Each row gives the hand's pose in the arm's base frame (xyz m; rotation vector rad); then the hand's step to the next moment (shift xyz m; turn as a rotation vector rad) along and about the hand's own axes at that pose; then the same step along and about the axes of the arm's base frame.
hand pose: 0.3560 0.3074 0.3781 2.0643 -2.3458 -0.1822
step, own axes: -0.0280 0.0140 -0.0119 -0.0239 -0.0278 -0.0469
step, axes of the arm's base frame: -0.0092 0.0285 0.0151 0.0346 0.0165 0.0456
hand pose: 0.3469 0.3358 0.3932 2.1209 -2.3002 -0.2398
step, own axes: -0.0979 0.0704 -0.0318 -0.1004 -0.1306 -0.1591
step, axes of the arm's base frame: -0.0579 0.0988 0.0493 0.1549 0.0723 0.1524
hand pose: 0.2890 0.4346 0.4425 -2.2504 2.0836 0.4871
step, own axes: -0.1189 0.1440 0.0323 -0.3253 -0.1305 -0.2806
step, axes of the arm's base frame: -0.1534 0.1083 0.0257 0.1681 0.2609 0.3244
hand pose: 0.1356 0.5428 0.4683 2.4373 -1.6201 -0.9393
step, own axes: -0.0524 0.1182 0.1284 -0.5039 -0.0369 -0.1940
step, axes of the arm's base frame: -0.1765 0.0269 -0.0363 0.0007 0.3955 0.3694
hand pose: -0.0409 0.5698 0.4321 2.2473 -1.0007 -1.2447
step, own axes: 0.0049 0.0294 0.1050 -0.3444 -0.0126 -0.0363
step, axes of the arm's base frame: -0.0988 -0.0224 -0.0406 -0.0860 0.2628 0.2089
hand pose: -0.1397 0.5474 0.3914 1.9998 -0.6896 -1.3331
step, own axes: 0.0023 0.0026 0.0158 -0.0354 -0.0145 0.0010
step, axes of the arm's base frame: -0.0141 -0.0067 -0.0040 -0.0122 0.0348 0.0103
